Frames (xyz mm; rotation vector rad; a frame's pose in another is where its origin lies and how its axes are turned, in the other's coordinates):
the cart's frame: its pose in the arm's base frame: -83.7 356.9 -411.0 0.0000 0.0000 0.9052
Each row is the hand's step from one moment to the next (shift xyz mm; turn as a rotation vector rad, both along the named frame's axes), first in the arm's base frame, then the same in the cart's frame.
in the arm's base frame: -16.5 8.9 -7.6 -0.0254 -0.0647 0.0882
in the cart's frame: -3.2 18.5 -7.6 -0.0666 -0.0200 0.0882
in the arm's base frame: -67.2 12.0 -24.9 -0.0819 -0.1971 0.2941
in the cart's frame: -32.1 60.3 -24.9 -0.2056 -0.0573 0.2941
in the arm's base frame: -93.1 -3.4 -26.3 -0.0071 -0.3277 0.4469
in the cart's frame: -60.2 71.1 -26.3 -0.2621 -0.1968 0.4469
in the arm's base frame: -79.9 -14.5 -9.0 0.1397 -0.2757 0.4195
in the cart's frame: -60.7 53.9 -9.0 -0.1306 -0.2801 0.4195
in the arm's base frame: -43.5 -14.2 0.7 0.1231 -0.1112 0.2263
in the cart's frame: -38.0 25.4 0.7 -0.0114 -0.1655 0.2263
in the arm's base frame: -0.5 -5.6 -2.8 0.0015 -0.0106 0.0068
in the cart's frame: -4.7 -3.1 -2.8 -0.0074 -0.0077 0.0068
